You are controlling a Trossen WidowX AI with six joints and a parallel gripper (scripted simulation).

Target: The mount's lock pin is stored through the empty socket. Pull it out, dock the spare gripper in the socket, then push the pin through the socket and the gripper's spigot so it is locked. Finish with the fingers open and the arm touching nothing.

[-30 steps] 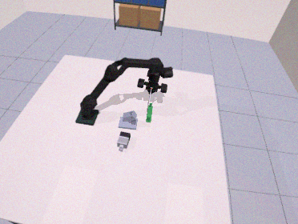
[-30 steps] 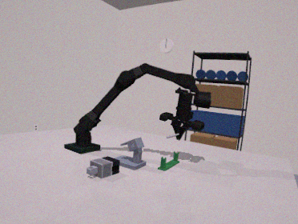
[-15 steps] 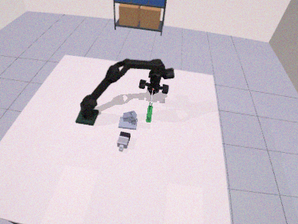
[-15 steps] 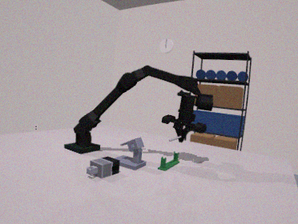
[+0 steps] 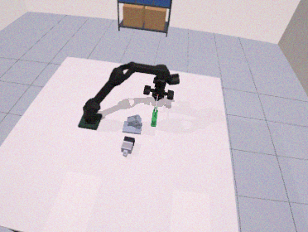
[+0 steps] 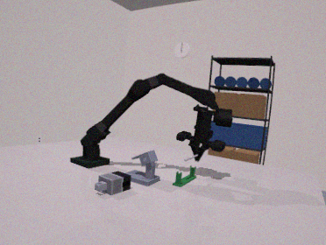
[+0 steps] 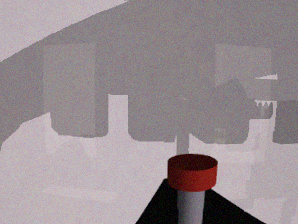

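The green cradle lies 10 mm behind my gripper tip, 100 mm to the right of it and 30 mm below it. Round my gripper tip: grey mount (140 mm behind, 190 mm to the right, 10 mm below); then spare gripper (170 mm behind, 340 mm to the right, 30 mm below).
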